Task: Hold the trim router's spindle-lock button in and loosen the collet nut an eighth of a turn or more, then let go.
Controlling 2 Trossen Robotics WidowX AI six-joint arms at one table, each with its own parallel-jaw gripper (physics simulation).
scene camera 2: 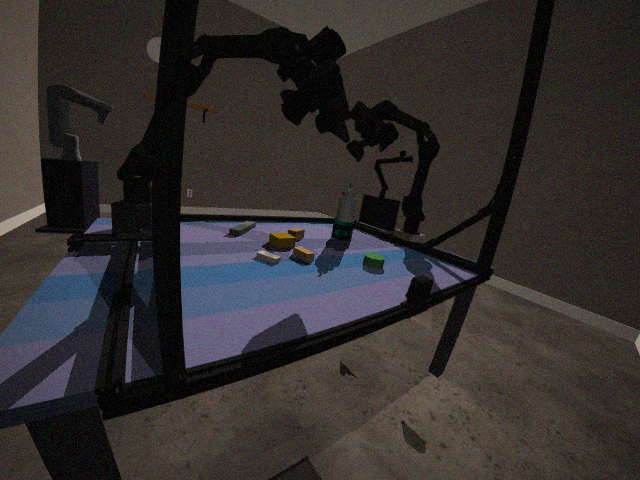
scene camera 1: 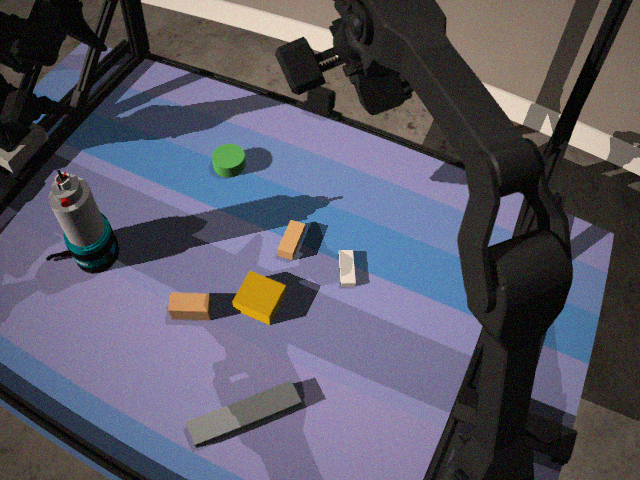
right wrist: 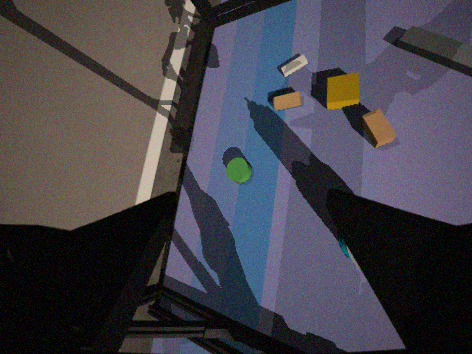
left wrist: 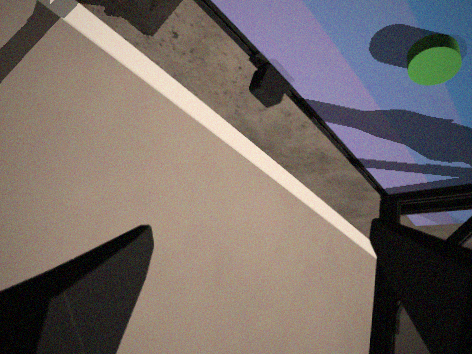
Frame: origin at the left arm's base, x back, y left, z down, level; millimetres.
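Where they show: left gripper, between the fingertips: (scene camera 2: 348, 131) (left wrist: 261, 232); right gripper, between the fingertips: (scene camera 2: 368, 156) (scene camera 1: 94, 81) (right wrist: 251, 197); left arm's base, origin of its link: (scene camera 2: 137, 202); right arm's base, origin of its link: (scene camera 2: 409, 232) (scene camera 1: 10, 136).
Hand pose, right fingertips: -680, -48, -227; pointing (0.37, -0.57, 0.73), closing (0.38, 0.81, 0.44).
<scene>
Each offset is from my right fingertips to the centre of the thing, as dx, dy, dz. "spot": to the spot under its first point.
The trim router {-2, +93, +205} (scene camera 1: 82, 222) (scene camera 2: 345, 211) stands upright, with a teal base and a grey body. Its red spindle-lock button {+17, +109, +139} (scene camera 1: 65, 202) is on the side near the top, below the collet nut (scene camera 1: 63, 180). In the right wrist view a teal sliver of the router {spot: -27, +69, +241} (right wrist: 344, 247) shows beside a finger; the rest is hidden. My left gripper (left wrist: 261, 232) is open and empty, high above the table and away from the router. My right gripper (right wrist: 251, 197) is open and empty, raised above the table. Neither gripper touches the router.
A green disc {+36, -187, +299} (scene camera 1: 228, 159) (scene camera 2: 373, 260) (left wrist: 435, 65) (right wrist: 239, 170), a yellow block {+263, -23, +297} (scene camera 1: 259, 297) (right wrist: 343, 91), two orange blocks {+229, -135, +301} (scene camera 1: 292, 239) {+195, +58, +296} (scene camera 1: 189, 305), a white block {+327, -153, +305} (scene camera 1: 347, 267) and a long grey bar {+367, +127, +302} (scene camera 1: 245, 413) lie on the table. Dark frame posts (scene camera 2: 173, 206) stand at its edges.
</scene>
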